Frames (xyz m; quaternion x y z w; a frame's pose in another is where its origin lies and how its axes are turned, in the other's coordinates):
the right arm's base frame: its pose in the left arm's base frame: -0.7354 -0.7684 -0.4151 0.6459 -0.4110 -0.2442 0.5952
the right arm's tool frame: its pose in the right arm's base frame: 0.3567 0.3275 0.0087 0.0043 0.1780 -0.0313 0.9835
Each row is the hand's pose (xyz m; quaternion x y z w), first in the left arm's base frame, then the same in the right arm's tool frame.
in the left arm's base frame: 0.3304 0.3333 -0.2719 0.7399 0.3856 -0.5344 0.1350
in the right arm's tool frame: -0.0602 -0.4303 -1.6434 0.1819 0.0218 -0.8014 0.5694
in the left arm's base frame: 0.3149 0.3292 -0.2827 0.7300 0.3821 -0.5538 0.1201
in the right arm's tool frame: -0.0721 -0.4377 -1.6301 0.1809 0.0005 -0.8109 0.5566
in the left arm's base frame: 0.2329 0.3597 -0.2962 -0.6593 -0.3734 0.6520 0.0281
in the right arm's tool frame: -0.1576 -0.4344 -1.6076 0.2118 -0.1248 -0.8698 0.4278
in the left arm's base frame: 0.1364 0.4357 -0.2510 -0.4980 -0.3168 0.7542 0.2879
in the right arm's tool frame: -0.2712 -0.3708 -1.6215 0.2671 -0.3278 -0.8886 0.1778
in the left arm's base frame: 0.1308 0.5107 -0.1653 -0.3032 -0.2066 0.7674 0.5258
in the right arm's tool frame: -0.3045 -0.2861 -1.6901 -0.3180 0.5025 0.8001 0.0790
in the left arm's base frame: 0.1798 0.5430 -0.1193 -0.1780 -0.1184 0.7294 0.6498
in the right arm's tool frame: -0.2760 -0.2511 -1.7495 -0.3460 0.5857 0.6969 0.2270
